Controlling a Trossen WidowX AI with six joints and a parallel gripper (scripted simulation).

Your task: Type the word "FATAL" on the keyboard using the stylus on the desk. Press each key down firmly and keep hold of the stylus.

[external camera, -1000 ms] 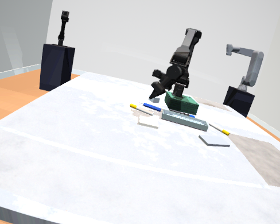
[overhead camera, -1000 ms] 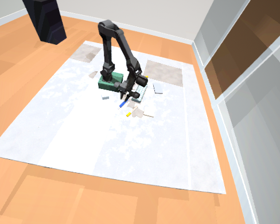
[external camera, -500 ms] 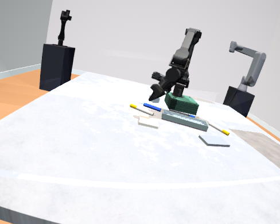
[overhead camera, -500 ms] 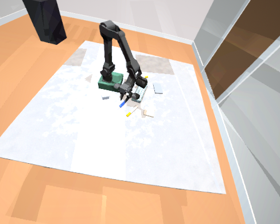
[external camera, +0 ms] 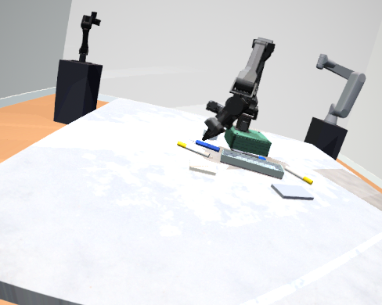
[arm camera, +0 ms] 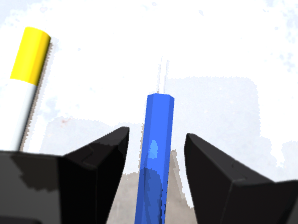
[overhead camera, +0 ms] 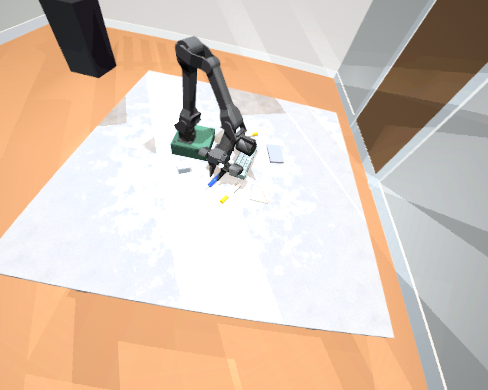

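Now: gripper tip 2 cm above the blue stylus, 1 cm to the left of it and 1 cm past it. Round my gripper tip: grey stylus tip (4 cm to the right, 2 cm below, 2 cm behind); then small grey block (14 cm behind, 3 cm to the left, 1 cm below); then white block (20 cm ahead, 2 cm below).
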